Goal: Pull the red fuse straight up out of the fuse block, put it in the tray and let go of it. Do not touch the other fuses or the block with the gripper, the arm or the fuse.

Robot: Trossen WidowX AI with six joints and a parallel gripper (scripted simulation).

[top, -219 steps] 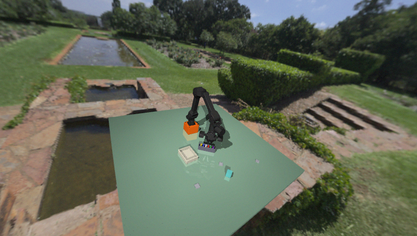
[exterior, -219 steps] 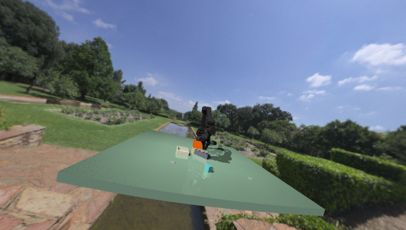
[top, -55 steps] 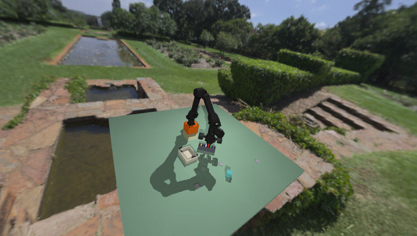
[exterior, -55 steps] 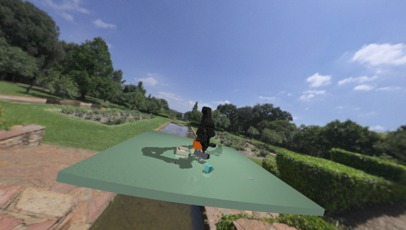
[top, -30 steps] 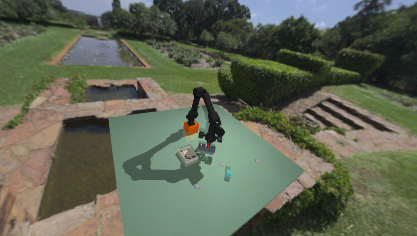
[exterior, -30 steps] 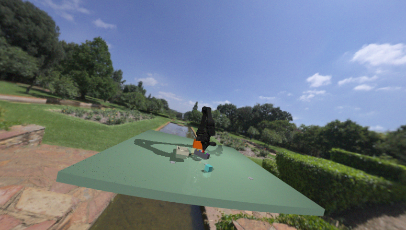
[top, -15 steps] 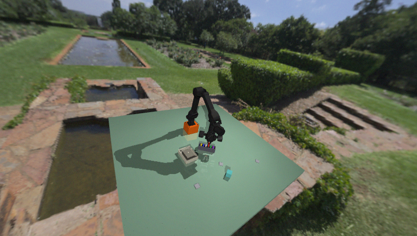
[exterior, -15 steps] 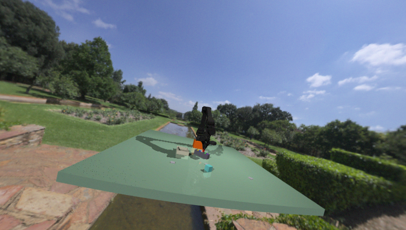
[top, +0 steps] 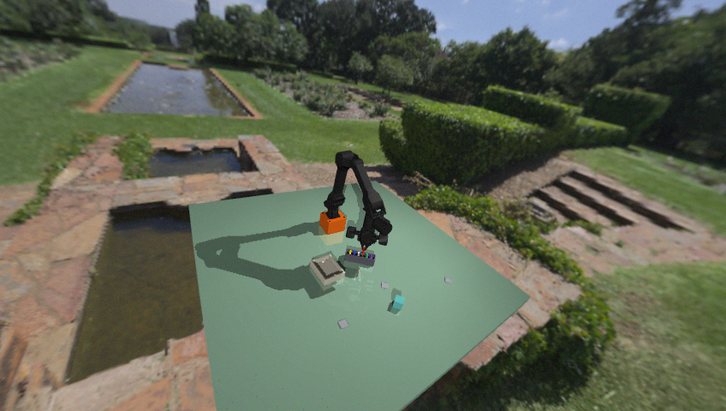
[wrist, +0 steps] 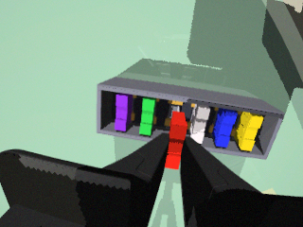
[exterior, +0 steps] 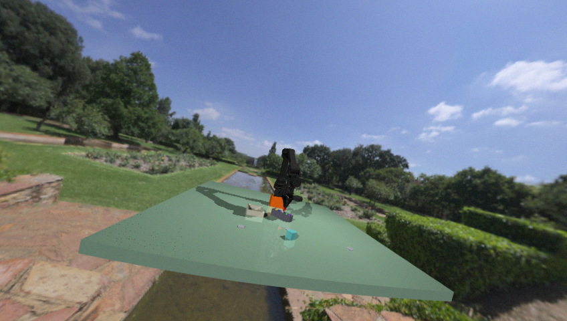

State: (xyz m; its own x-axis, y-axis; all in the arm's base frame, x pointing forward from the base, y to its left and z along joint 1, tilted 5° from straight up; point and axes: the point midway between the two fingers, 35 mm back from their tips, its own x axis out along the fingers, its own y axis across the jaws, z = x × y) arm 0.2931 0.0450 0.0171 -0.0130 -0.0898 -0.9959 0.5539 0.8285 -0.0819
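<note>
The white fuse lies 4 cm below my gripper tip, 2 cm to the right of it and 1 cm behind it. The rest, counted from my gripper tip: blue fuse (4 cm below, 3 cm to the right, 2 cm behind); then red fuse (1 cm below); then green fuse (4 cm below, 2 cm to the left, 1 cm ahead).
</note>
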